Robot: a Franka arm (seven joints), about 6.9 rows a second.
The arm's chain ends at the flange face. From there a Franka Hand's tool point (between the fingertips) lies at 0.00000 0.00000 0.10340 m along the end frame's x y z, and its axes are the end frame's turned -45 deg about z.
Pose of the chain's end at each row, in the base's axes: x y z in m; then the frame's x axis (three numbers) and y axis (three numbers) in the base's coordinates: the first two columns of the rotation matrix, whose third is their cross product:
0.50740 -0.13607 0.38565 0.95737 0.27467 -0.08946 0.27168 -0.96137 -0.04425
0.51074 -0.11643 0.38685 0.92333 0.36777 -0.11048 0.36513 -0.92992 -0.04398
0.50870 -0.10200 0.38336 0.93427 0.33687 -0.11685 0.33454 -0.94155 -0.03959
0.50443 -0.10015 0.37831 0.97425 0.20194 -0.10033 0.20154 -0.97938 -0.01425
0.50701 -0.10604 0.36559 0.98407 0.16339 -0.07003 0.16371 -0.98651 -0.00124
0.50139 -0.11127 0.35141 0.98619 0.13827 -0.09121 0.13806 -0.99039 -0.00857
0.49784 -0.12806 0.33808 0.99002 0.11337 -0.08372 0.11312 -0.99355 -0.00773
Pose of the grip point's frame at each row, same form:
0.49725 -0.13420 0.28277 0.48486 0.87401 -0.03197 0.86907 -0.48557 -0.09455
0.49844 -0.11640 0.28418 0.39471 0.91761 -0.04702 0.91108 -0.39750 -0.10922
0.49594 -0.10222 0.28075 0.42407 0.90398 -0.05463 0.89718 -0.42757 -0.11062
0.49397 -0.10081 0.27544 0.54639 0.83532 -0.06087 0.83141 -0.54973 -0.08102
0.49985 -0.10710 0.26244 0.58008 0.81310 -0.04864 0.81160 -0.58203 -0.05040
0.49193 -0.11170 0.24844 0.59972 0.79808 -0.05844 0.79496 -0.60254 -0.07056
0.48915 -0.12825 0.23505 0.62006 0.78271 -0.05373 0.78004 -0.62238 -0.06466

